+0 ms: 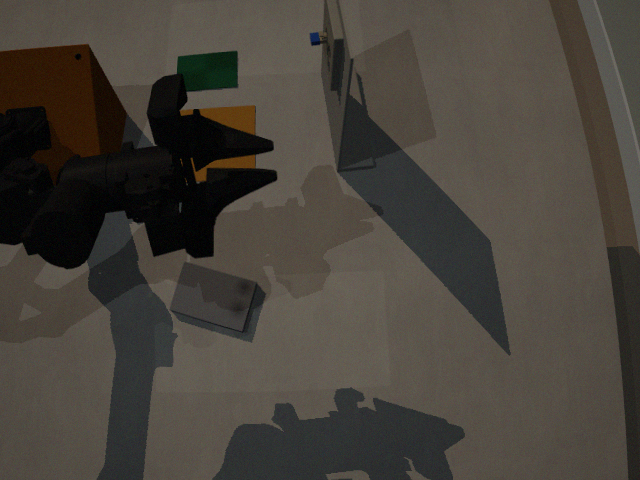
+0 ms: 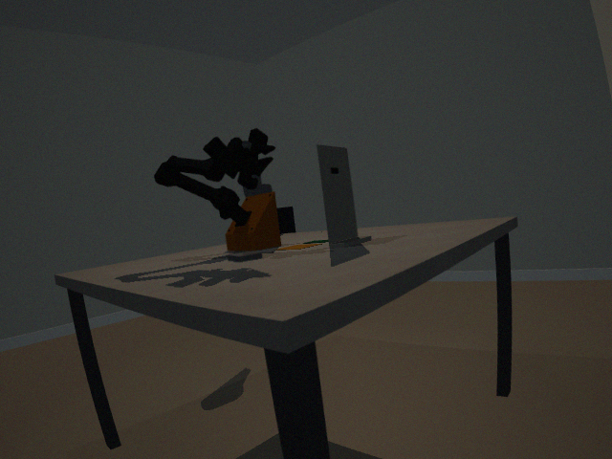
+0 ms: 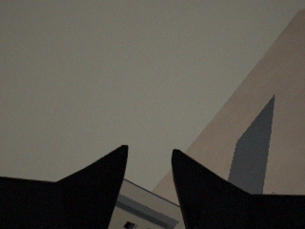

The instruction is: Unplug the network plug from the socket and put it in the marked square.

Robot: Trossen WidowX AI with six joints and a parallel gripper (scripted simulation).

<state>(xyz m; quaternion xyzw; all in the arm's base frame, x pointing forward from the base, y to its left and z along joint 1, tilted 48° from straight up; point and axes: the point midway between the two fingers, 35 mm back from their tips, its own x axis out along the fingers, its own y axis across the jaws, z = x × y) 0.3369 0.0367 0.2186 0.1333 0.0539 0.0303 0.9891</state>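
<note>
My gripper tip is now 190 mm to the right of the network plug, 70 mm above it and 50 mm short of it. Also, from my gripper tip: grey flat block: 290 mm below, 100 mm behind, 80 mm to the right; orange square: 290 mm below, 150 mm to the left, 110 mm behind; upright panel: 190 mm to the left, 160 mm below, 70 mm ahead.
</note>
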